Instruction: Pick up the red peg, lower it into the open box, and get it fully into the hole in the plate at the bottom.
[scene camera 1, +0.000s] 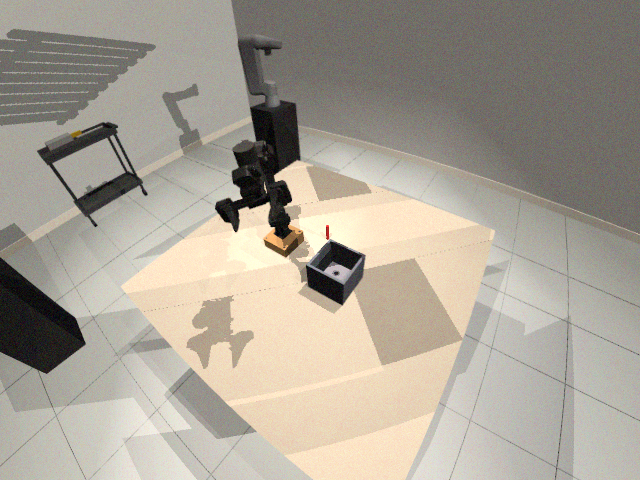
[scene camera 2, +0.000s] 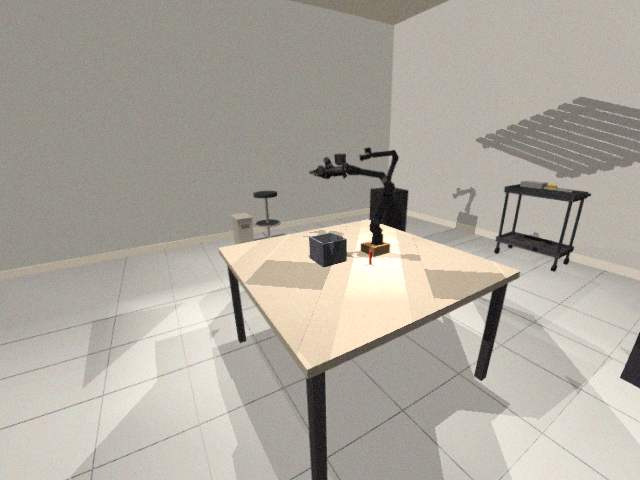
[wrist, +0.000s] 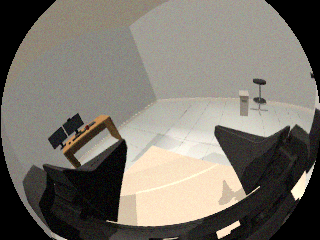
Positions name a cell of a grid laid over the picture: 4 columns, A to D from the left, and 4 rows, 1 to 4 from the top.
Labels:
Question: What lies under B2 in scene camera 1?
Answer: My gripper.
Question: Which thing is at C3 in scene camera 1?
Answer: A dark box.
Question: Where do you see my gripper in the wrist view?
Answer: At C3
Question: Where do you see a dark box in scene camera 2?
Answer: C3

